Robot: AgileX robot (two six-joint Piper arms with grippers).
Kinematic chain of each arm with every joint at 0, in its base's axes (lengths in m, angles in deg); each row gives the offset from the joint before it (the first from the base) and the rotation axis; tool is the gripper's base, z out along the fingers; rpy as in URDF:
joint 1: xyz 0 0 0.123 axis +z
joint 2: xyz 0 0 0 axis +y
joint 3: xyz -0.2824 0 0.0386 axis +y
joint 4: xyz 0.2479 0 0.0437 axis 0.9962 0 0.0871
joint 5: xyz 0 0 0 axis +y
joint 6: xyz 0.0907 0 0.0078 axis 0.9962 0 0.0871
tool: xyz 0 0 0 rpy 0 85 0
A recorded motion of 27 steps. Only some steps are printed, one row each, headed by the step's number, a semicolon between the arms.
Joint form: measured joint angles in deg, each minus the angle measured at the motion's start. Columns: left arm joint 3, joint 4, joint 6, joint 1, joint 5, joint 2; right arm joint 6, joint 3, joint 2, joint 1, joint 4, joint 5.
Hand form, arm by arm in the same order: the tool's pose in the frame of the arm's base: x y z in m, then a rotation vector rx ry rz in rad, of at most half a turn. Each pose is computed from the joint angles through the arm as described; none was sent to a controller.
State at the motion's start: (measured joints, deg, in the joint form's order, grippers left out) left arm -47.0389 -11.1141 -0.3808 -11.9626 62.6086 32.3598; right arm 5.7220 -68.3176 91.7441 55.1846 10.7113 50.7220
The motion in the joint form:
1: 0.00 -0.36 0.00 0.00 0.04 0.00; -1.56 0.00 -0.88 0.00 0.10 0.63
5: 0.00 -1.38 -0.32 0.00 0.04 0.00; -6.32 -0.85 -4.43 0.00 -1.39 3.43
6: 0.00 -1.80 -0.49 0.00 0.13 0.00; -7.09 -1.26 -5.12 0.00 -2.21 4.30
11: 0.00 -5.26 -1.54 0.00 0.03 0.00; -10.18 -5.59 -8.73 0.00 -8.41 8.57
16: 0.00 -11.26 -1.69 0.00 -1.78 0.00; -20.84 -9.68 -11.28 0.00 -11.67 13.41
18: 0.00 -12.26 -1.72 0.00 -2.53 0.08; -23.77 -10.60 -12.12 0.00 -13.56 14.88
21: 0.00 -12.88 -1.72 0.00 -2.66 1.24; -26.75 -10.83 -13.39 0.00 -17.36 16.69
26: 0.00 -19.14 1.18 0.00 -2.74 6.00; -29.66 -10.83 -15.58 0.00 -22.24 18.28
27: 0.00 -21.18 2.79 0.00 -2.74 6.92; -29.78 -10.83 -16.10 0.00 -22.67 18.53
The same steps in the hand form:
1: 0.0718 -0.0317 0.3512 0.2177 2.3153 -0.3615; 0.1726 0.2716 0.2663 -1.1165 2.6411 0.4754
5: 0.0714 -0.0330 0.3515 0.2096 2.3157 -0.3868; 0.1670 0.2611 0.2881 -1.2344 2.5402 0.4496
6: 0.0712 -0.0336 0.3515 0.2059 2.3176 -0.3975; 0.1664 0.2585 0.2932 -1.2581 2.5187 0.4328
11: 0.0699 -0.0381 0.3528 0.1790 2.3163 -0.4832; 0.1666 0.2451 0.3305 -1.3382 2.3685 0.3239
16: 0.0693 -0.0456 0.3575 0.1558 2.2770 -0.6169; 0.1633 0.2324 0.3608 -1.5367 2.1742 0.2097
18: 0.0700 -0.0469 0.3587 0.1486 2.2638 -0.6388; 0.1627 0.2268 0.3686 -1.5884 2.1176 0.1522
21: 0.0746 -0.0486 0.3576 0.1427 2.2808 -0.6517; 0.1628 0.2171 0.3749 -1.6437 2.0584 0.0464
26: 0.0909 -0.0599 0.3538 0.1630 2.3352 -0.7627; 0.1618 0.2029 0.3850 -1.6799 1.9852 -0.0784
27: 0.0937 -0.0629 0.3535 0.1837 2.3371 -0.7942; 0.1608 0.2003 0.3873 -1.6772 1.9788 -0.0873

